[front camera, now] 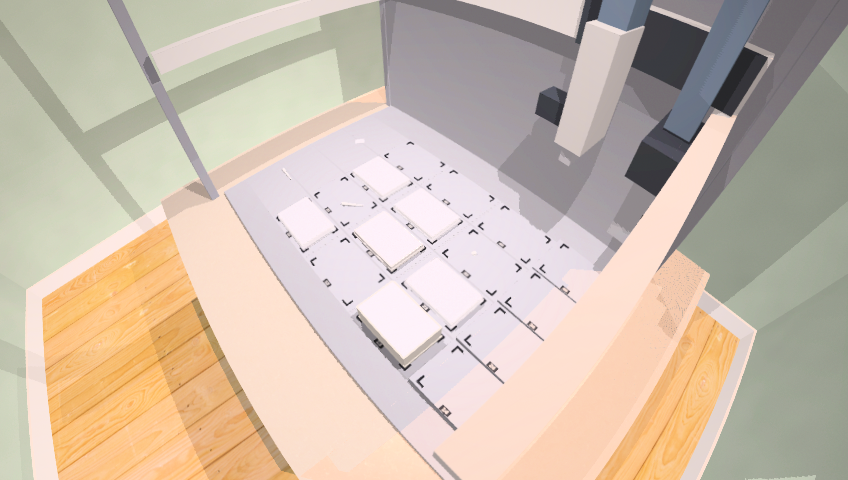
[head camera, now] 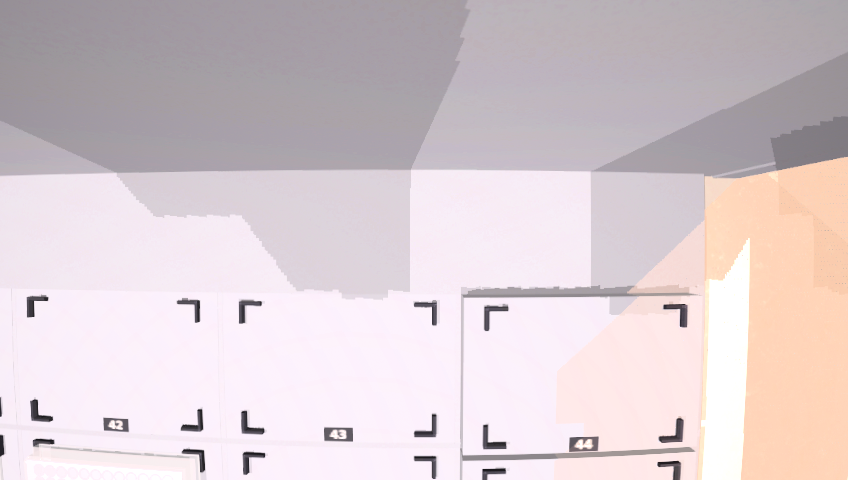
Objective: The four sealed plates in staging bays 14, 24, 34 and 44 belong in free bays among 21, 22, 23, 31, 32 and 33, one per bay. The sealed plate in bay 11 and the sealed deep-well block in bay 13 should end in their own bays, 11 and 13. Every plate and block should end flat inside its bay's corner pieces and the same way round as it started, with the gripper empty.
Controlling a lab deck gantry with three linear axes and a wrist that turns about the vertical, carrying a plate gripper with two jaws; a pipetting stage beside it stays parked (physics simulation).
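Where they show: gripper, fingertip midpoint: (front camera: 625,224); robot's base, origin of the base link: (front camera: 278,218).
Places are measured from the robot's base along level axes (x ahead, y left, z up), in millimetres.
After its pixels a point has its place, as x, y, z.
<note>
In the front view, sealed white plates lie in bay 11 (front camera: 306,222) @[75, 42, 14], bay 22 (front camera: 389,239) @[236, 149, 14], bay 23 (front camera: 444,291) @[397, 147, 14], bay 31 (front camera: 380,176) @[70, 253, 14] and bay 32 (front camera: 426,212) @[231, 254, 14]. They look flat inside their corner pieces. The bay 32 plate also shows at the lower left in the head view (head camera: 113,466) @[237, 296, 14]. The thicker sealed deep-well block (front camera: 399,321) @[400, 40, 42] sits in bay 13. Bays 14, 24, 34 and 44 hold no plate. My gripper's dark body (front camera: 654,160) @[576, 326, 340] is high at the right rear, away from the plates. The front beam hides its jaws, so their opening cannot be told.
The pale pipetting stage (front camera: 598,89) hangs left of the gripper. A thin white stick (front camera: 351,204) @[91, 152, 4] lies in bay 21, and a small round white piece (front camera: 474,252) @[369, 259, 4] lies in bay 33. Another stick (front camera: 286,173) @[-126, 88, 5] and a small white block (front camera: 359,140) @[-109, 312, 1] lie left of the bays.
</note>
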